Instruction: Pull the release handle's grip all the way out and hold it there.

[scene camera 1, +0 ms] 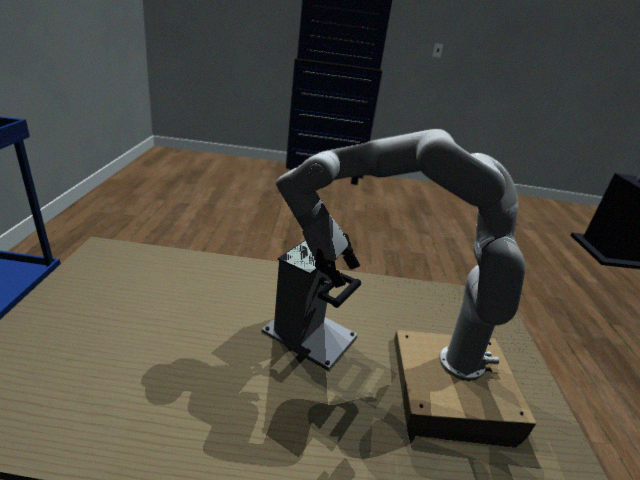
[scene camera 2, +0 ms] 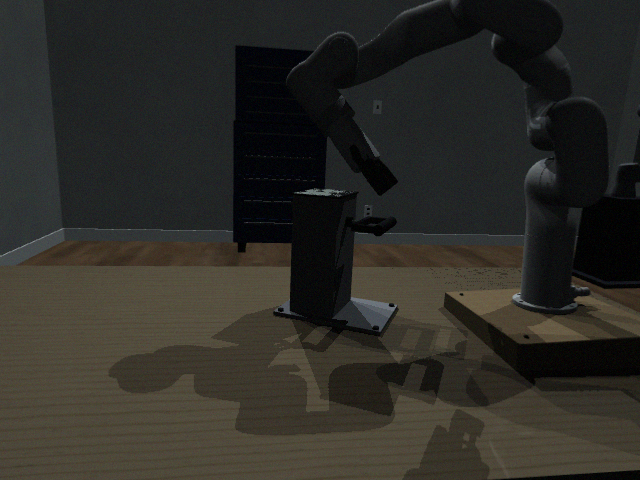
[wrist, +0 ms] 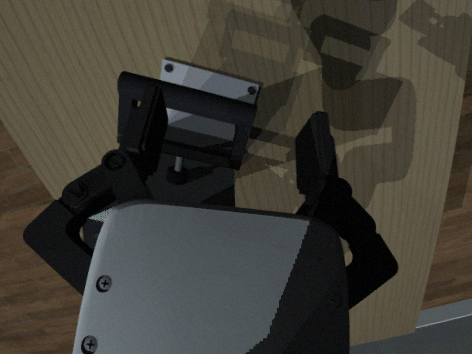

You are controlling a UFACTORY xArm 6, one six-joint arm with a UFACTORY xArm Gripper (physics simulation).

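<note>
The release handle is a black rectangular loop; its grip bar (scene camera 1: 347, 293) (scene camera 2: 386, 225) (wrist: 187, 97) is at the outer end. It sticks out from the upper part of a dark post (scene camera 1: 293, 299) (scene camera 2: 315, 253) (wrist: 205, 187). In the wrist view a short light rod (wrist: 178, 164) shows between the loop and the post. My gripper (scene camera 1: 345, 272) (scene camera 2: 388, 187) (wrist: 236, 113) is open and empty. In scene camera 2 its fingertips are above the grip, apart from it. In the wrist view the left finger overlaps the grip's left part; the right finger is beyond its right end.
The post stands on a light bolted base plate (scene camera 1: 330, 338) (scene camera 2: 364, 312) (wrist: 210, 80) on the wooden table (scene camera 1: 129, 289) (scene camera 2: 129, 299). The arm stands on a wooden block (scene camera 1: 423, 382) (scene camera 2: 485, 304) at the right. A dark blue cabinet (scene camera 1: 333, 103) (scene camera 2: 279, 144) is behind the table.
</note>
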